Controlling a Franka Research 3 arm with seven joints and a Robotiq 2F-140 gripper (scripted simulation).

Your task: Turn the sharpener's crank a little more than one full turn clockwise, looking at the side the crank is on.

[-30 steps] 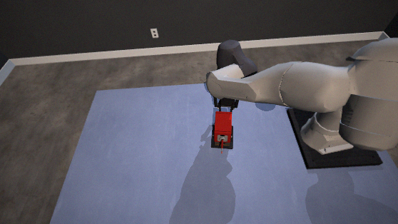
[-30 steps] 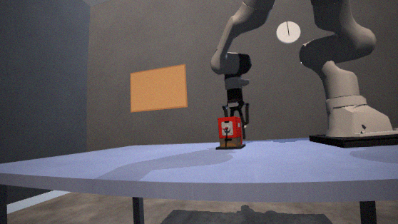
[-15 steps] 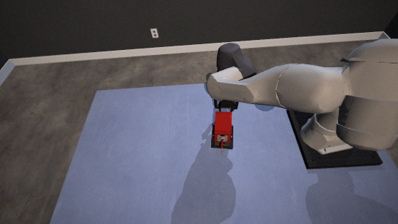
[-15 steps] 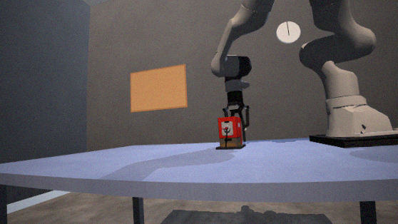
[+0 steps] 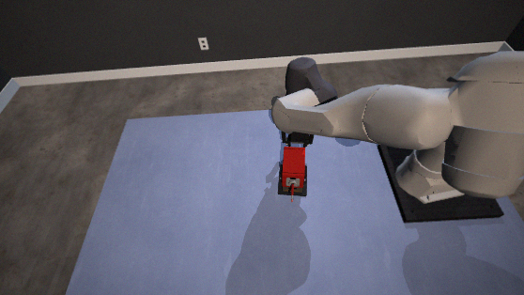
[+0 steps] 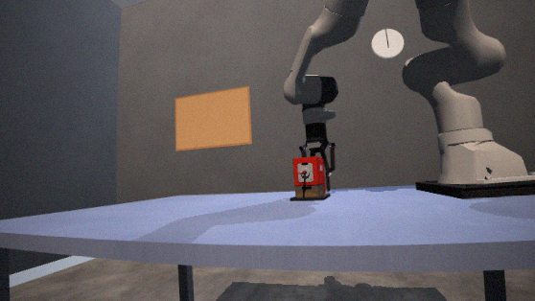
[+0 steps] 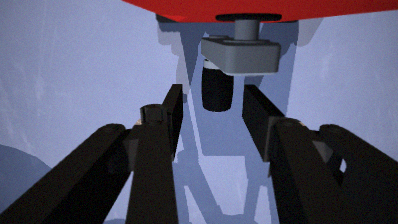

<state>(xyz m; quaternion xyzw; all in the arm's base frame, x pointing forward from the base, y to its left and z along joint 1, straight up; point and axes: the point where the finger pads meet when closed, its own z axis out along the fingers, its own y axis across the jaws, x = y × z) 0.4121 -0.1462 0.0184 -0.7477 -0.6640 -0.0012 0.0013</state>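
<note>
Right now the crank is 2 cm to the left of my hand and 1 cm ahead of it.
</note>
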